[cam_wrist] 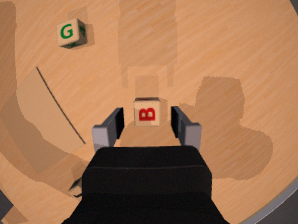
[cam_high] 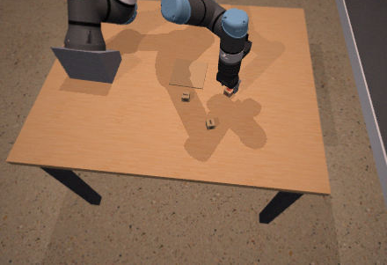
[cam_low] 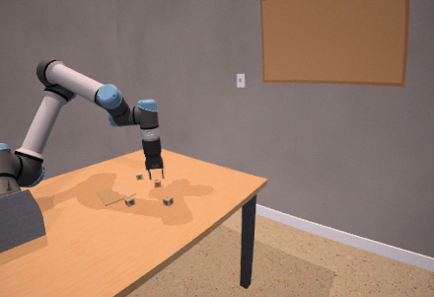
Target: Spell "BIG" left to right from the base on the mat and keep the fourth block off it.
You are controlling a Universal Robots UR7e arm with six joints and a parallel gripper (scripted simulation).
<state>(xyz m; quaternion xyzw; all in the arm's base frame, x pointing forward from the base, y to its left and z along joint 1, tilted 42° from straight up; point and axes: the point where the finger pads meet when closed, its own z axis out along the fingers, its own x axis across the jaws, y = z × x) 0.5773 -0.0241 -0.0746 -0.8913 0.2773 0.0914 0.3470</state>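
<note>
Now: hand 40 mm above the B block. The rest, counted from my hand: tan mat (170 mm behind, 80 mm to the left, 50 mm below).
</note>
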